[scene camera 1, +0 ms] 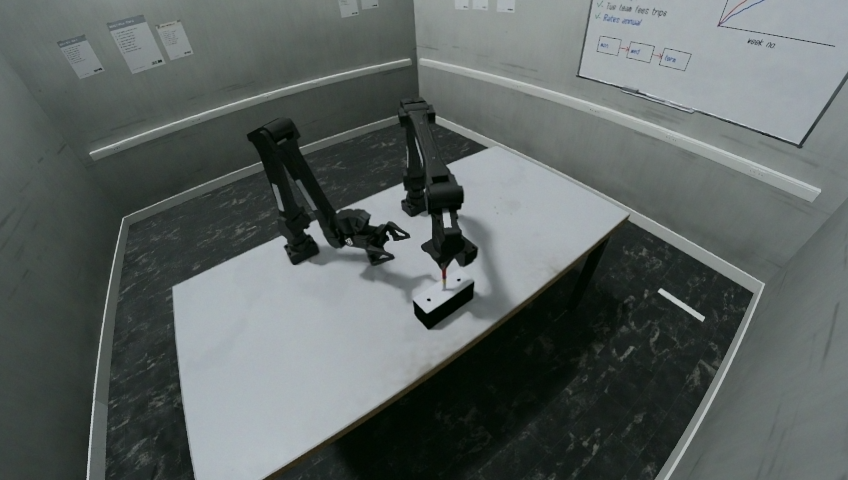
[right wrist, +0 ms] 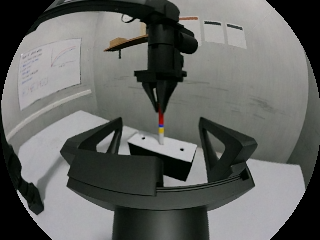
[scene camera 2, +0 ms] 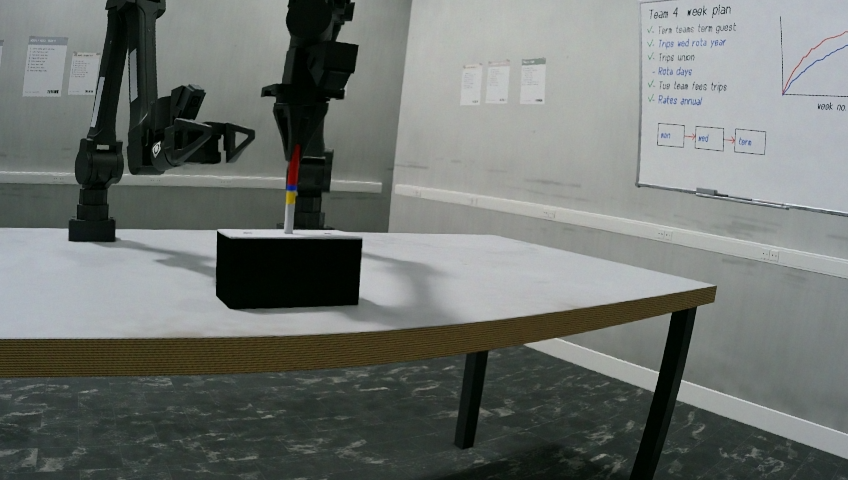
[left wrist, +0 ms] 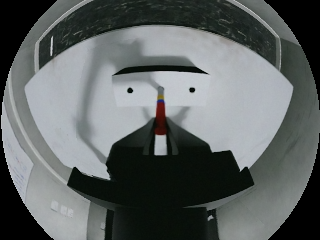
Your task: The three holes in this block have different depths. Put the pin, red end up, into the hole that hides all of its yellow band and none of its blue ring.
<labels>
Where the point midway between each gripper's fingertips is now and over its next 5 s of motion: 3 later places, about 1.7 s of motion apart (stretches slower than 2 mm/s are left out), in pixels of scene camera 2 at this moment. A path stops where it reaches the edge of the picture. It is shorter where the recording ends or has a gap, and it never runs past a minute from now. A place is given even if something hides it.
My left gripper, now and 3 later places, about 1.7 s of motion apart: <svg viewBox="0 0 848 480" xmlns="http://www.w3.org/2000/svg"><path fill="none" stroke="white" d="M293 161L290 190L290 184L333 149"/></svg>
My right gripper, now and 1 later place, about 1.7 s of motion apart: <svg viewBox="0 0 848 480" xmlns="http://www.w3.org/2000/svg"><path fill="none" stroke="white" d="M233 132L261 133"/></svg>
</labels>
